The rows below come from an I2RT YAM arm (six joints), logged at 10 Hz.
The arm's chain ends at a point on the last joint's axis. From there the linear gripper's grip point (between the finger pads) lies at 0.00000 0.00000 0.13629 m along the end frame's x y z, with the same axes.
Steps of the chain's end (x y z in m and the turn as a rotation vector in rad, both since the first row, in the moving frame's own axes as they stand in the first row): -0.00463 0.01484 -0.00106 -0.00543 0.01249 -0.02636; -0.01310 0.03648 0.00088 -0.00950 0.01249 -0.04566; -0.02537 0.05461 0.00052 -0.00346 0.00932 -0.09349; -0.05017 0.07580 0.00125 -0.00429 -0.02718 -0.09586; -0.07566 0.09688 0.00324 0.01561 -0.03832 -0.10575; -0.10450 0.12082 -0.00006 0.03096 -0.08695 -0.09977; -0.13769 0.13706 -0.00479 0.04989 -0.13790 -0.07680; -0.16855 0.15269 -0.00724 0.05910 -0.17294 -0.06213; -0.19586 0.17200 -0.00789 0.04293 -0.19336 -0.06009; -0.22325 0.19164 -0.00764 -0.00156 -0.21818 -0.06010
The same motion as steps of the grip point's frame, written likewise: -0.00292 0.01556 -0.00107 -0.00543 0.01249 -0.02636; -0.01137 0.03774 0.00086 -0.00950 0.01249 -0.04566; -0.02408 0.05502 0.00051 -0.00346 0.00932 -0.09349; -0.05384 0.07656 0.00120 -0.00429 -0.02718 -0.09586; -0.08098 0.09503 0.00312 0.01561 -0.03832 -0.10575; -0.11652 0.11720 -0.00064 0.03096 -0.08695 -0.09977; -0.15666 0.13101 -0.00625 0.04989 -0.13790 -0.07680; -0.19222 0.14542 -0.00951 0.05910 -0.17294 -0.06213; -0.22220 0.16698 -0.01055 0.04293 -0.19336 -0.06009; -0.25273 0.19274 -0.01087 -0.00156 -0.21818 -0.06010
